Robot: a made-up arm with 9 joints. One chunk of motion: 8 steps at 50 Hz.
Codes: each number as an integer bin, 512 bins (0 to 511) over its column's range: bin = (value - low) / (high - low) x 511, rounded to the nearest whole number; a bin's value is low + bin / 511 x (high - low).
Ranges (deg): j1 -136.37..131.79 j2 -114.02..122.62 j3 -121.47..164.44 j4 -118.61..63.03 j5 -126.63..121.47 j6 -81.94..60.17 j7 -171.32..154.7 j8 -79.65..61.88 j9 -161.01..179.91
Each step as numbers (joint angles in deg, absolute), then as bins.
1 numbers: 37.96 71.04 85.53 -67.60 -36.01 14.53 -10.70 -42.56 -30.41
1 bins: 332 400 370 144 187 347 252 134 196
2 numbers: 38.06 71.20 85.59 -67.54 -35.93 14.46 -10.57 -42.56 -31.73
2 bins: 332 400 370 144 187 347 252 134 194
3 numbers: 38.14 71.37 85.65 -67.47 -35.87 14.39 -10.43 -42.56 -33.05
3 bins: 333 400 370 144 187 346 252 134 192
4 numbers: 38.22 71.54 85.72 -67.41 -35.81 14.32 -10.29 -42.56 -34.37
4 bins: 333 401 370 144 187 346 252 134 190
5 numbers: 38.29 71.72 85.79 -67.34 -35.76 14.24 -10.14 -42.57 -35.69
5 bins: 333 401 370 144 187 346 253 134 188
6 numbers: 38.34 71.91 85.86 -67.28 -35.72 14.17 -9.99 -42.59 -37.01
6 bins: 333 401 371 144 187 346 253 134 186
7 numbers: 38.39 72.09 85.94 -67.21 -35.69 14.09 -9.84 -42.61 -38.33
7 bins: 333 402 371 145 187 345 253 134 184
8 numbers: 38.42 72.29 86.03 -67.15 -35.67 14.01 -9.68 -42.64 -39.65
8 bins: 333 402 371 145 187 345 253 134 182
